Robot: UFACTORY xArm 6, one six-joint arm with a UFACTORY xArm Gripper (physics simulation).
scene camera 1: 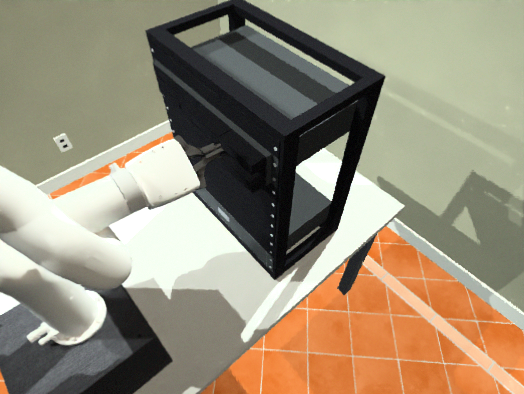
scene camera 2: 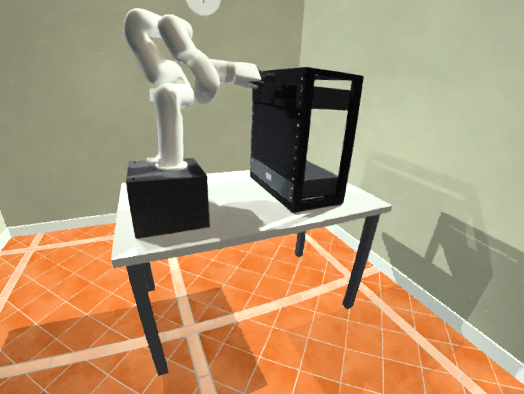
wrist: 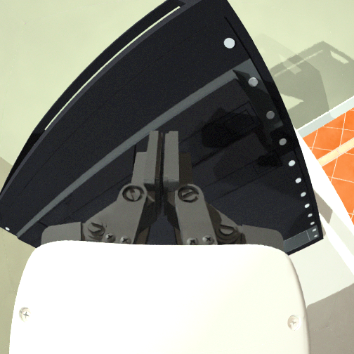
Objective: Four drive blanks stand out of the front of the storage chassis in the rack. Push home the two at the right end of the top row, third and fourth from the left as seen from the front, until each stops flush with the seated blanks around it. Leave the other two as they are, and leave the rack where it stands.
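Frame: origin at the arm's base, x ahead, y left, z up, level; centimetres.
Seen in the pictures: gripper, between the fingertips: [scene camera 1: 219,148] [scene camera 2: 274,78]; arm's base, origin of its link: [scene camera 1: 77,317] [scene camera 2: 171,166].
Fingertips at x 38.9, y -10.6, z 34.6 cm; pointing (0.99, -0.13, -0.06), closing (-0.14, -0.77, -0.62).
Pixels of each thing's top centre, then the offset from my fingertips to it. "*": a spot on its surface instead. Level surfaces: height alone.
- black rack, a spot on its surface: [scene camera 1: 285,215] * dz -21.8, dx +9.3, dy -10.2 cm
- storage chassis, a spot on its surface: [scene camera 1: 327,129] [scene camera 2: 333,96] * dz -4.9, dx +23.9, dy -8.6 cm
- fourth top-row blank, centre of its top: [scene camera 1: 257,137] [scene camera 2: 294,85] dz -2.0, dx +8.7, dy -1.5 cm
- white table, height of its surface: dz -55.6 cm
- grey unit, a spot on its surface: [scene camera 1: 310,205] * dz -41.8, dx +29.1, dy -4.7 cm
The black rack [scene camera 1: 285,215] [scene camera 2: 303,150] [wrist: 241,42] stands upright, with the storage chassis [scene camera 1: 327,129] [scene camera 2: 330,99] in its upper part. My gripper [scene camera 1: 220,146] [scene camera 2: 261,80] [wrist: 163,149] is shut and empty, its fingertips close to the front, below the grey strip, just right of a vertical seam in the wrist view. Contact cannot be told. The fourth top-row blank [scene camera 1: 254,159] [wrist: 227,125] looks proud of the front at the right end, partly in shadow. Another blank [scene camera 1: 256,181] below it also looks proud. The third blank's depth cannot be told; dark surfaces and my fingers hide detail.
The white table [scene camera 1: 200,260] [scene camera 2: 230,190] carries the rack and the arm's black base block [scene camera 1: 125,325] [scene camera 2: 167,205]. The rack's studded right front post is beside the right-end blanks. A grey unit [scene camera 1: 310,205] [scene camera 2: 320,182] sits low in the rack. Walls stand behind.
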